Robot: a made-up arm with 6 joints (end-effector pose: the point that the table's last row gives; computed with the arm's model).
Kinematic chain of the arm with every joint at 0, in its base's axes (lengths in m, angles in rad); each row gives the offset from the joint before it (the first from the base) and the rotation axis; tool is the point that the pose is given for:
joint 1: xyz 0 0 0.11 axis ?
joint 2: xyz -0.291 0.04 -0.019 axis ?
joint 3: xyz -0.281 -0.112 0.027 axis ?
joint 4: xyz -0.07 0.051 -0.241 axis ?
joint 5: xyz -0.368 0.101 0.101 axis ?
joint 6: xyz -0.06 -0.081 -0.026 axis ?
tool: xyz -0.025 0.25 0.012
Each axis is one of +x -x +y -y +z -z.
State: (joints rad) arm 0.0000 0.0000 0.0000 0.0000 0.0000 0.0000
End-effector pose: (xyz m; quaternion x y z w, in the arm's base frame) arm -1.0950 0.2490 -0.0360 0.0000 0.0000 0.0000 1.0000
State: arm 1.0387 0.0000 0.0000 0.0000 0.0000 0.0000
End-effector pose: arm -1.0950 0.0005 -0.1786 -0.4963 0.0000 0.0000 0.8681
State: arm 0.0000 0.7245 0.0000 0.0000 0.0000 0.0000
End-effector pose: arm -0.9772 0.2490 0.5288 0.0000 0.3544 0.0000 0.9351
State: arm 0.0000 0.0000 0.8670 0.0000 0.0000 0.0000
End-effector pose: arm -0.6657 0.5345 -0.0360 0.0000 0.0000 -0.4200 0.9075
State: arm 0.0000 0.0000 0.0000 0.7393 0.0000 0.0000
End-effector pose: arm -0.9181 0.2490 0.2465 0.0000 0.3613 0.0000 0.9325
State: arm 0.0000 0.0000 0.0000 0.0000 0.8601 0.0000
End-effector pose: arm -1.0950 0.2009 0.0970 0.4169 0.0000 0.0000 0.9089
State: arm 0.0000 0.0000 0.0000 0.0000 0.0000 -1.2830
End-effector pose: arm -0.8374 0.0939 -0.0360 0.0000 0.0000 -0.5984 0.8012
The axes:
joint 1: -x
joint 2: +y
joint 3: -z
joint 4: +y
joint 5: +x
joint 6: +z

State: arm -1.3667 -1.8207 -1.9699 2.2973 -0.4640 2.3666
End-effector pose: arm -0.2785 0.4746 0.4280 0.1988 0.5433 0.6939 0.4287
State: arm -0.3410 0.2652 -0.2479 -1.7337 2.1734 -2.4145
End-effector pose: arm -0.6876 0.3490 -0.1537 0.5894 0.5598 0.0821 0.5767
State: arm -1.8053 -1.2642 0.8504 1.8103 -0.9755 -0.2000
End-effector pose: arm -0.5061 0.0492 0.2226 0.7215 0.1304 0.1744 0.6573
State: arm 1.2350 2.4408 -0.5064 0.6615 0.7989 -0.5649
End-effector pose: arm 0.2400 0.2609 0.1370 0.0008 -0.6696 0.7278 0.1481
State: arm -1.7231 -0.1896 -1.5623 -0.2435 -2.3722 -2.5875
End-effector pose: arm -0.9111 0.1923 -0.3461 -0.4785 0.3473 0.7635 0.2597
